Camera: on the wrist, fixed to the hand. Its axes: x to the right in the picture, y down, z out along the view.
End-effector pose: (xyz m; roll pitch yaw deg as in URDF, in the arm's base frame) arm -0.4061 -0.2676 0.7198 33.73 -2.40 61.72
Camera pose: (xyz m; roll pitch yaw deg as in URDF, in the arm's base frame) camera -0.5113 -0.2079 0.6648 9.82 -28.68 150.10
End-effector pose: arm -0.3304 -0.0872 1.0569 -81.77 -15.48 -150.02
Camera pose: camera -0.4014 -0.0106 0.9747 -69.26 71.69 -140.07
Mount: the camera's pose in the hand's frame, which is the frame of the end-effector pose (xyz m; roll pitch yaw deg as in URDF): 0.0004 0.0700 -0.1130 10.92 5.11 87.42
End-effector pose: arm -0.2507 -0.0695 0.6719 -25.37 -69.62 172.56
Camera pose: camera -0.3755 -0.0682 0.6263 -61.22 7.73 -127.12
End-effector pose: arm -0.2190 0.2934 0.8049 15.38 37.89 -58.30
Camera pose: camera -0.1651 0.3916 0.7333 49.75 -6.49 23.33
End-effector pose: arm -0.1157 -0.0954 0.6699 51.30 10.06 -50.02
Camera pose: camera -0.0161 -0.0088 0.6541 27.99 -44.58 26.17
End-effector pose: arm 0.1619 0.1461 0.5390 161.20 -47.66 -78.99
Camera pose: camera 0.1144 0.2341 0.6265 -119.14 -17.81 174.59
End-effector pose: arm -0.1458 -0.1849 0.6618 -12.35 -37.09 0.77
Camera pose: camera -0.0705 -0.1397 0.5620 -27.71 12.25 77.97
